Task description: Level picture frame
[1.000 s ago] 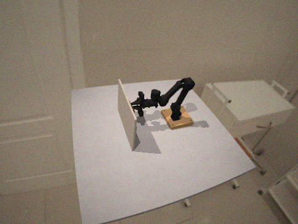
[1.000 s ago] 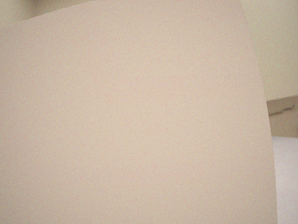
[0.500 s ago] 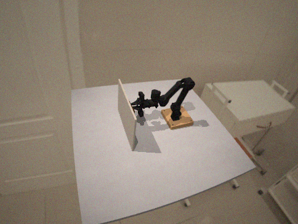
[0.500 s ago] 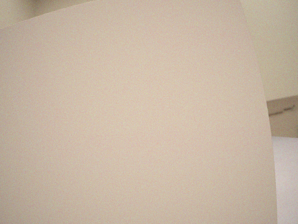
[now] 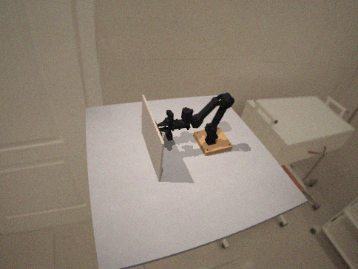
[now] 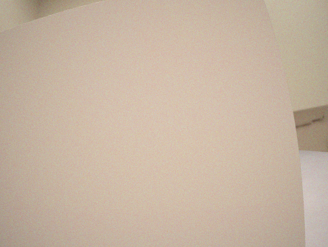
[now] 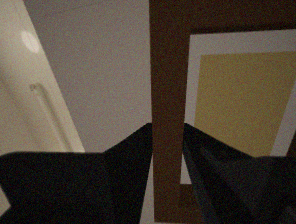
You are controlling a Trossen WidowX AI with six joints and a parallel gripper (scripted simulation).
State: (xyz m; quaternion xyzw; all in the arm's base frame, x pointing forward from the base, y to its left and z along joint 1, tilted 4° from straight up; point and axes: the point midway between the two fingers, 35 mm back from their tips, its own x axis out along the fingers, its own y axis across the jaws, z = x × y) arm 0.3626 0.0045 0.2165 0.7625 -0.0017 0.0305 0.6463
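The picture frame lies 1 cm ahead of my gripper tip, 1 cm to the left of it and 5 cm below it. Also, from my gripper tip: wall panel: 2 cm ahead, 1 cm to the right, 7 cm below.
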